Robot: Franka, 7 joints.
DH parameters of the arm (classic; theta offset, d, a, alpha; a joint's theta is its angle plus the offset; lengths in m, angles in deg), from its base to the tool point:
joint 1: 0 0.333 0 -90
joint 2: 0 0 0 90
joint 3: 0 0.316 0.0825 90
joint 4: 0 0 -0.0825 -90
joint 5: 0 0.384 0 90
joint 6: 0 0 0.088 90
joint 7: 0 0.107 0 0
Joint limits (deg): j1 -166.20..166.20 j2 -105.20..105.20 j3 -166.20..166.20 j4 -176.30..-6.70 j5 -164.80..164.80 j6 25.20..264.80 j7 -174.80..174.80
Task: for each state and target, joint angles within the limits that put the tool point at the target. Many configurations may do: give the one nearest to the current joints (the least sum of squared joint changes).
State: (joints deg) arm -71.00 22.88 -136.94 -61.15 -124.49 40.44 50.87
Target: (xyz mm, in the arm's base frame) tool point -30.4 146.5 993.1
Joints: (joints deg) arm -80.70 18.24 -159.50 -65.56 -115.81 29.16 50.87
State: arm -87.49 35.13 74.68 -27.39 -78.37 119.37 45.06
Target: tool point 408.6 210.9 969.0
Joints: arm -62.10 -0.18 100.01 -54.63 -67.89 98.10 45.06
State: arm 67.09 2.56 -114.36 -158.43 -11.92 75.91 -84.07
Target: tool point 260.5 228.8 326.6
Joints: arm 107.52 -11.25 -68.95 -137.09 5.70 72.02 -84.07
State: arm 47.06 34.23 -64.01 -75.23 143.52 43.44 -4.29
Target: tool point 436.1 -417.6 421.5
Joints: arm 6.92 45.07 -76.42 -113.85 138.29 47.82 -4.29
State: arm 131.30 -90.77 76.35 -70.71 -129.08 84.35 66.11
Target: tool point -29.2 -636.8 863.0
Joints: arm 117.94 -61.82 66.34 -51.61 -134.89 102.54 66.11
